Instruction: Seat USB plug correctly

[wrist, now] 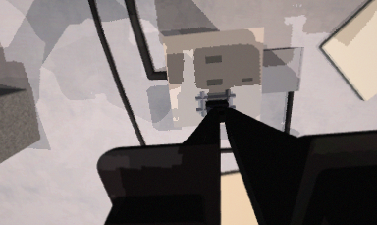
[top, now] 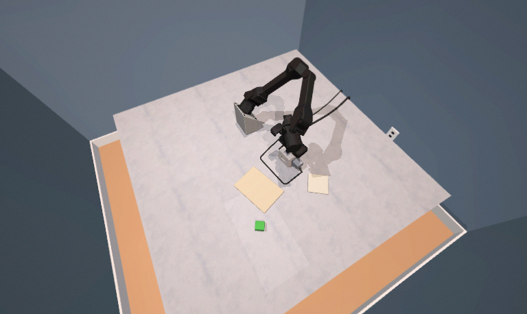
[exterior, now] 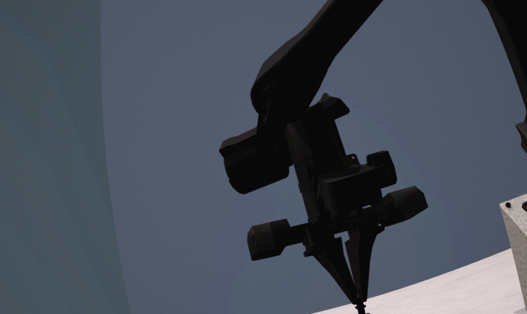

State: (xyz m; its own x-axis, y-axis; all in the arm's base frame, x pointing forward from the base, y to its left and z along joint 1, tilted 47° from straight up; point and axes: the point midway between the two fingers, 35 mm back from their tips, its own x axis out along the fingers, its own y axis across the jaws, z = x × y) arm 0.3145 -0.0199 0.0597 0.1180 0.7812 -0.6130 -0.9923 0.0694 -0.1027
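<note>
My gripper tip is 2 cm above the USB plug. From my gripper tip the other things lie so: tan sheet: 21 cm to the right, 11 cm below, 4 cm ahead; green block: 31 cm to the right, 18 cm ahead, 10 cm below.
</note>
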